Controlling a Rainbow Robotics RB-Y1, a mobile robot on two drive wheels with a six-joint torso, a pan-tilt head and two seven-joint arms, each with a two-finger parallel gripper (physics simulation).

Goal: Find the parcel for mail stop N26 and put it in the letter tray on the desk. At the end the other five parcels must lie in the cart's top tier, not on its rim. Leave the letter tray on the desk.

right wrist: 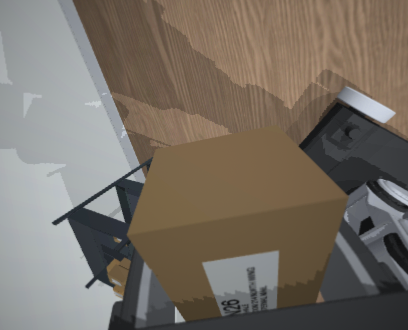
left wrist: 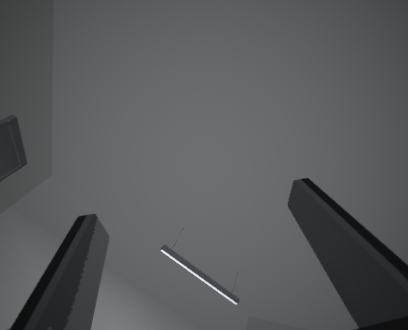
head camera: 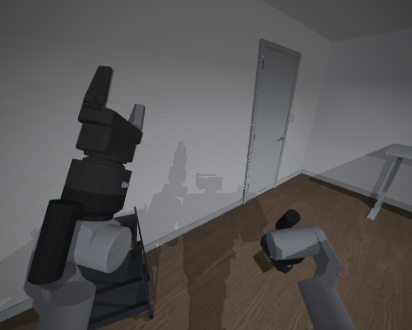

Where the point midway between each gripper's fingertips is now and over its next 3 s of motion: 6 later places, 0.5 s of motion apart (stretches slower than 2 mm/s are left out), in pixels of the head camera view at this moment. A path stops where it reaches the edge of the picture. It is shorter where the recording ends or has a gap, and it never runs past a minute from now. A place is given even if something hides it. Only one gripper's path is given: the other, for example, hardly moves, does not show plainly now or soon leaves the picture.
My left gripper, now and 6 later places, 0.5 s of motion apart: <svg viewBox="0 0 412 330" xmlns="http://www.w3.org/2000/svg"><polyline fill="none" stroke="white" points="126,89 149,89 201,91 224,91 228,91 254,91 269,91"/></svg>
